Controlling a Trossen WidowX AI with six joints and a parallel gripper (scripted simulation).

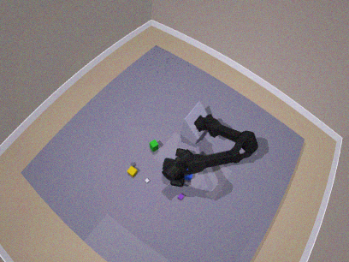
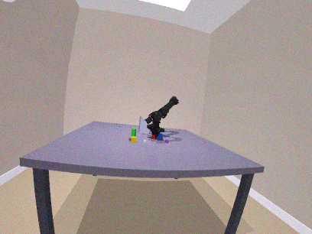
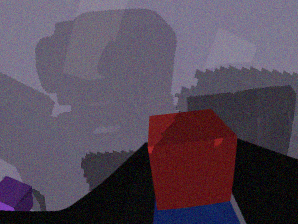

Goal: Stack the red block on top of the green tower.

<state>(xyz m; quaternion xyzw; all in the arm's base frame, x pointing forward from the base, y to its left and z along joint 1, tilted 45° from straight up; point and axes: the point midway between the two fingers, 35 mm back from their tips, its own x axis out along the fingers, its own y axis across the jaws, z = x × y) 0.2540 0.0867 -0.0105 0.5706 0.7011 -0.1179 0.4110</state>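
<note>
Now: the blue block 20 mm behind my gripper tip, 40 mm to the left of it and 20 mm above it. Also, from my gripper tip: small white cube 130 mm ahead, 100 mm to the right; small purple cube 100 mm ahead, 90 mm to the left; red block 10 mm above.
</note>
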